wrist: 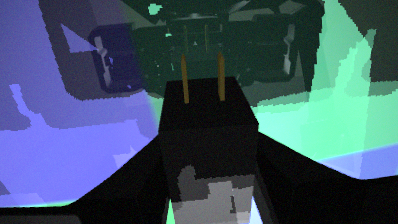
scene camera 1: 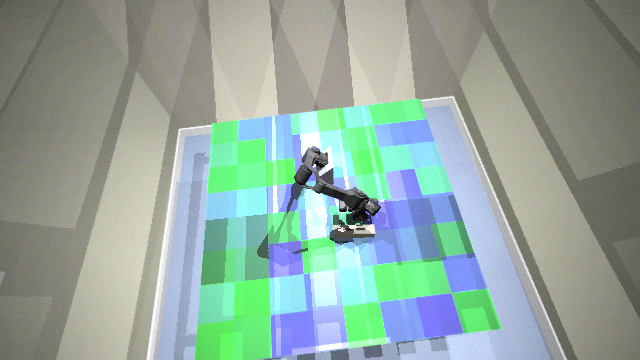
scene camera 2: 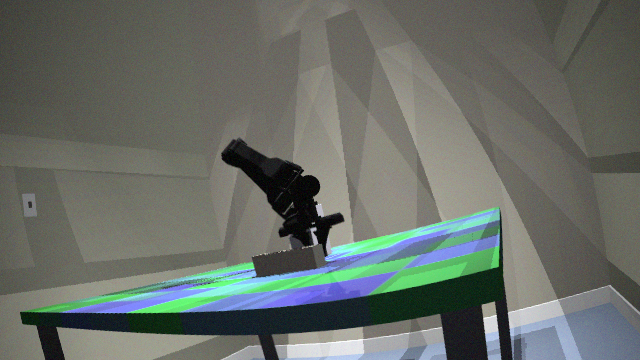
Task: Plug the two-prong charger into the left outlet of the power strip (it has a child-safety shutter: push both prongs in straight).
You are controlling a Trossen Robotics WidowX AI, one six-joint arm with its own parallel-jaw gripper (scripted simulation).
Scene:
My gripper (scene camera 2: 318, 255) holds a two-prong charger (wrist: 208, 133).

